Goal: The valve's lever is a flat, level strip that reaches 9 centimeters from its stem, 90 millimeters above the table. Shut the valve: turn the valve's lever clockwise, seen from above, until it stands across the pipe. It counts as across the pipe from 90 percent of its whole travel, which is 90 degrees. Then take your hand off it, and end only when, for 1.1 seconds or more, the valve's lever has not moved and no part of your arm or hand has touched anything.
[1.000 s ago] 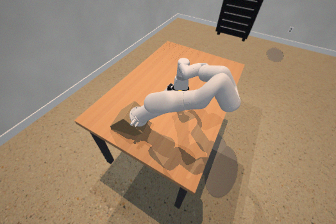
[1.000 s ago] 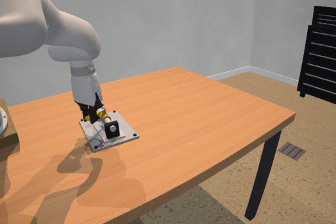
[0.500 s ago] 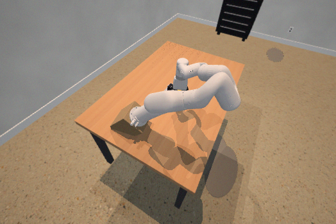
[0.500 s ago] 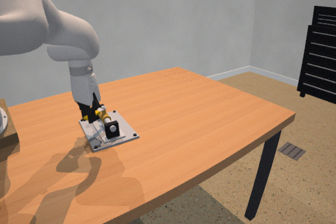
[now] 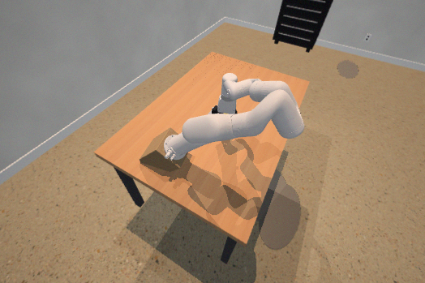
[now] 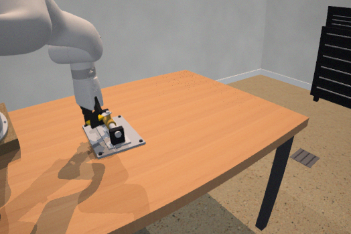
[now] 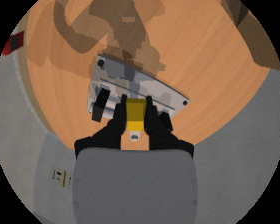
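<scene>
Now: hand 70 mm short of the plate, 20 mm to the right of it and 90 mm above it.
</scene>
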